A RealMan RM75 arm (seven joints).
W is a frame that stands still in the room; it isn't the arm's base.
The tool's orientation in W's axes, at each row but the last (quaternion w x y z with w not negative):
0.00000 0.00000 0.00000 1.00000
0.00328 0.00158 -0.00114 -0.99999
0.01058 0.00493 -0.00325 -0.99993
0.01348 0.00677 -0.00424 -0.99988
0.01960 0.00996 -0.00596 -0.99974
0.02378 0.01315 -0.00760 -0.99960
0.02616 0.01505 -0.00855 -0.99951
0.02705 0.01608 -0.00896 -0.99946
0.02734 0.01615 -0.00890 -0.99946
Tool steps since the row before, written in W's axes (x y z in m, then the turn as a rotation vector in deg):
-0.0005 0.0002 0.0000 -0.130 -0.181 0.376
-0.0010 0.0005 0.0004 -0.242 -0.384 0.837
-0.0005 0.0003 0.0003 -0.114 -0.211 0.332
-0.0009 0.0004 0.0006 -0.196 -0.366 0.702
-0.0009 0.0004 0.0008 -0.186 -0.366 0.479
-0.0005 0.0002 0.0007 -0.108 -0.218 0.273
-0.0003 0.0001 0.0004 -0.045 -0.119 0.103
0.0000 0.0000 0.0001 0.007 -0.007 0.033
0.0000 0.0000 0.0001 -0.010 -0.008 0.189
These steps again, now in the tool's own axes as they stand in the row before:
0.0005 -0.0002 0.0000 0.130 0.181 0.376
0.0010 -0.0005 0.0004 0.242 0.384 0.837
0.0005 -0.0003 0.0003 0.115 0.211 0.332
0.0009 -0.0004 0.0006 0.196 0.367 0.702
0.0009 -0.0004 0.0008 0.191 0.364 0.478
0.0005 -0.0002 0.0007 0.111 0.217 0.273
0.0003 -0.0001 0.0004 0.048 0.118 0.102
0.0000 0.0000 0.0001 -0.008 0.008 0.033
0.0000 0.0000 0.0001 0.004 0.011 0.189

